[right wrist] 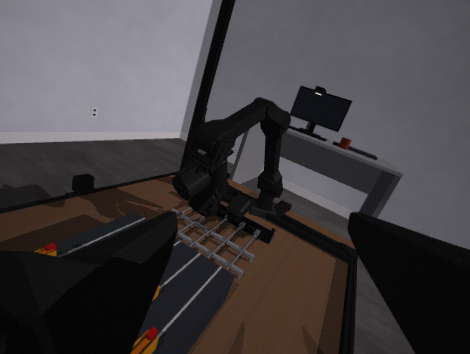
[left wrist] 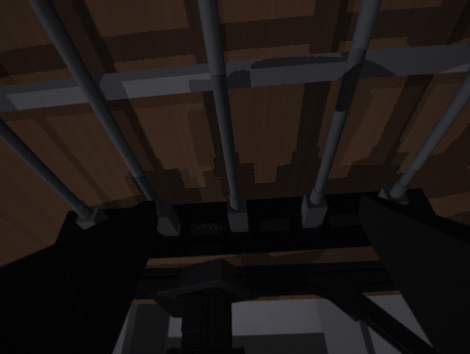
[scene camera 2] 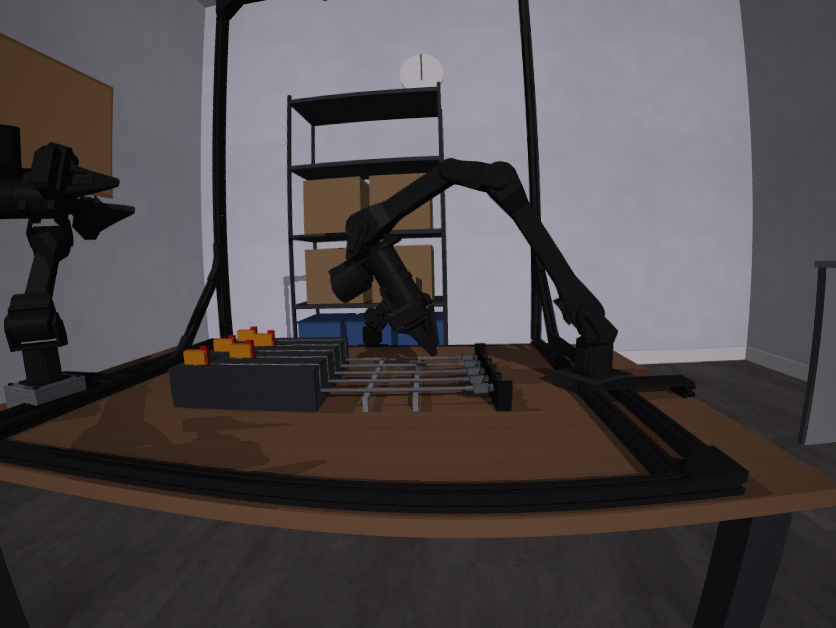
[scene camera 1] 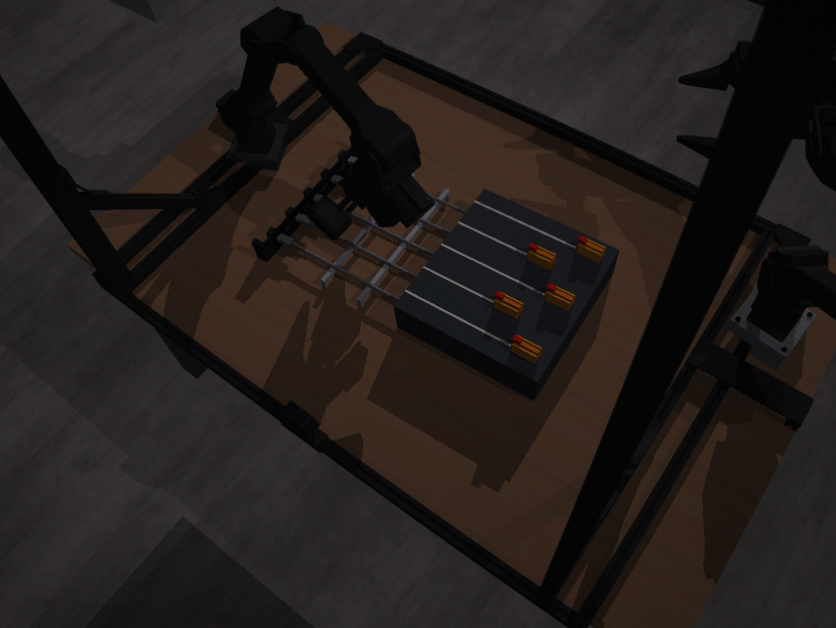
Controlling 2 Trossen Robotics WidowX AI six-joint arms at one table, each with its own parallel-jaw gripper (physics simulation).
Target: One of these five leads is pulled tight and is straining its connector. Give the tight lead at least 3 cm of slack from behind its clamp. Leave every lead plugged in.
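Places are measured from the left arm's base along level axes (x left, y back, z up), in centimetres.
Pixels of known places: left gripper, fingertip midpoint: [right wrist: 217, 212] [left wrist: 258, 208] [scene camera 2: 436, 350] [scene camera 1: 346, 206]; right gripper, fingertip midpoint: [right wrist: 262, 221] [scene camera 2: 127, 197] [scene camera 1: 677, 108]; left arm's base at its link origin: [right wrist: 263, 205] [left wrist: 209, 296] [scene camera 2: 593, 372] [scene camera 1: 256, 140]; right arm's base at its link origin: [scene camera 2: 44, 380] [scene camera 1: 773, 317].
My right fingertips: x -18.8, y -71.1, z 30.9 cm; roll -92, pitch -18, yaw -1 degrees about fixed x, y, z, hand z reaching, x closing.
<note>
Ahead of a thing's pixels: the offset from my right fingertips to its middle. "spot": to the spot under its first point.
Five grey leads [scene camera 1: 324, 256] [scene camera 2: 405, 390] [left wrist: 224, 115] run from grey plugs {dx +5.2, dy +54.9, dz -31.2 cm} [left wrist: 238, 217] at a black connector rail [scene camera 1: 263, 248] [scene camera 2: 503, 395] to the dark block {dx -11.0, dy +20.8, dz -30.3 cm} [scene camera 1: 459, 337] [scene camera 2: 243, 388]. Five plugs show at the rail in the left wrist view. Thin pale lines continue on the block to orange clamps with red parts, such as the nearest clamp [scene camera 1: 526, 349] [scene camera 2: 195, 356]. All leads look straight; I cannot tell which is tight. My left gripper [scene camera 2: 432, 350] [left wrist: 258, 208] is open above the leads near the rail, holding nothing. My right gripper [scene camera 1: 682, 109] [scene camera 2: 126, 196] is open and empty, raised away from the block.
Two pale crossbars {spot: dx -14.0, dy +44.0, dz -31.8 cm} [scene camera 1: 364, 297] {dx +13.0, dy +40.0, dz -32.6 cm} [scene camera 2: 415, 398] lie across under the leads between rail and block. A dark frame [scene camera 1: 405, 506] [scene camera 2: 405, 496] edges the wooden table. A dark upright post [scene camera 1: 648, 365] stands at the right in scene camera 1.
</note>
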